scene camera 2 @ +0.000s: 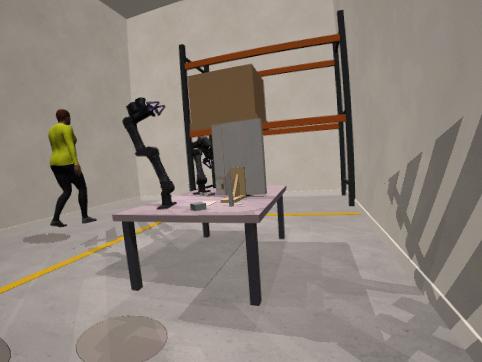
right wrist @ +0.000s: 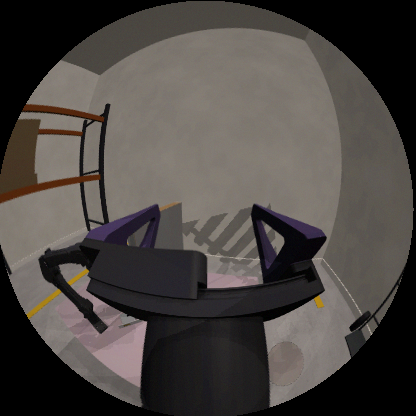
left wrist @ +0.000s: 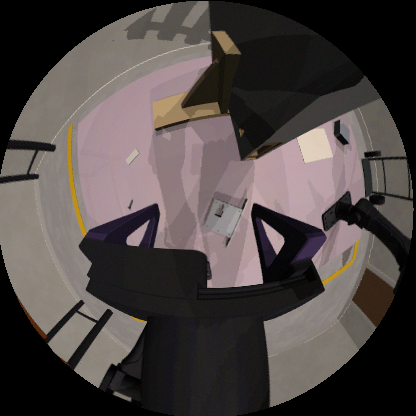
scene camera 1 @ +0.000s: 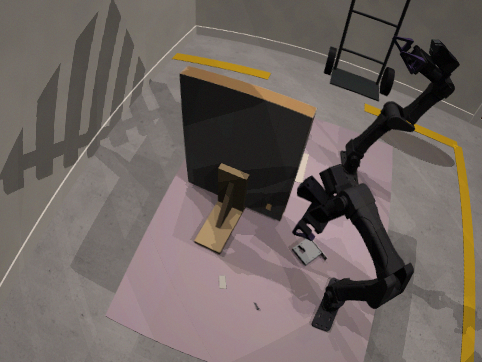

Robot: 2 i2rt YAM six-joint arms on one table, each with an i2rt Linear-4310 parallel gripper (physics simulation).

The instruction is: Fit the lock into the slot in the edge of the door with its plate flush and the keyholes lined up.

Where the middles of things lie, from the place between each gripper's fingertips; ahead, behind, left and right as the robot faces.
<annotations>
Now: right hand 410 mm short of the dark door [scene camera 1: 260, 132], 390 mm above it and 280 mm to the right of it. From my right hand the other things lie so: tan wooden stand [scene camera 1: 232, 184] (570 mm below, 410 mm ahead, 280 mm to the left); pale card [left wrist: 313, 144] (670 mm below, 230 mm ahead, 50 mm to the left).
Now: the dark door 240 mm ahead of my left hand, 150 mm to the right of it and 60 mm above it. Round my left hand: tan wooden stand (240 mm ahead, 150 mm to the right, 120 mm below); then pale card (390 mm to the right, 220 mm below, 50 mm ahead).
</annotations>
